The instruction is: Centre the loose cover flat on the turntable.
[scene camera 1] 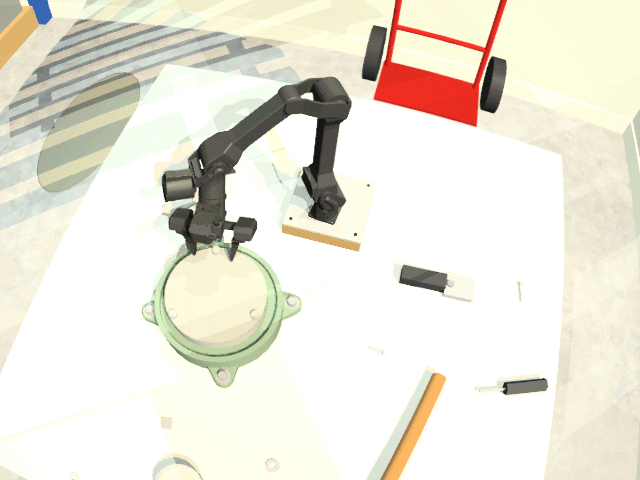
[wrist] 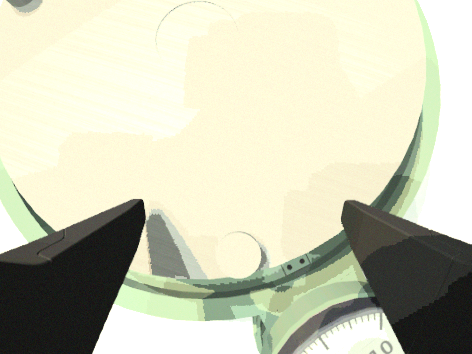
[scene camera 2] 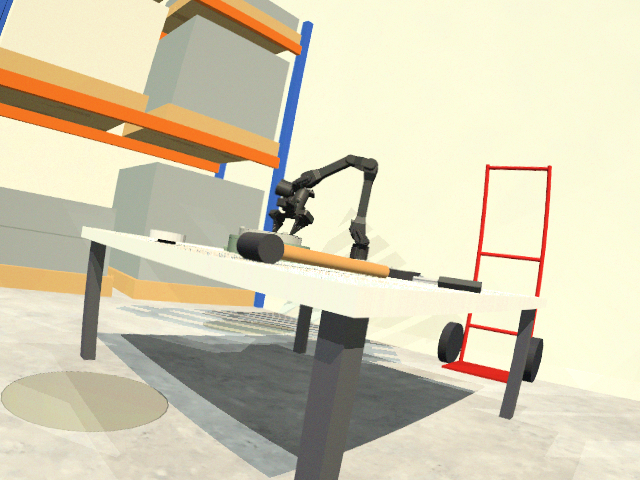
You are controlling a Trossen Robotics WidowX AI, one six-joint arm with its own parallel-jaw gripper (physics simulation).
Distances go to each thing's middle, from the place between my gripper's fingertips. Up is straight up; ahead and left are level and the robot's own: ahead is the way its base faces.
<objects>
The turntable (scene camera 1: 223, 363) lies 60 mm ahead of my hand, 40 mm to the left of it and 40 mm below it. Round my hand: cream round cover (scene camera 1: 215, 303): 80 mm ahead, 40 mm to the left, 20 mm below; then wooden-handled hammer (scene camera 2: 267, 248): 510 mm to the left, 260 mm ahead, 60 mm below.
</objects>
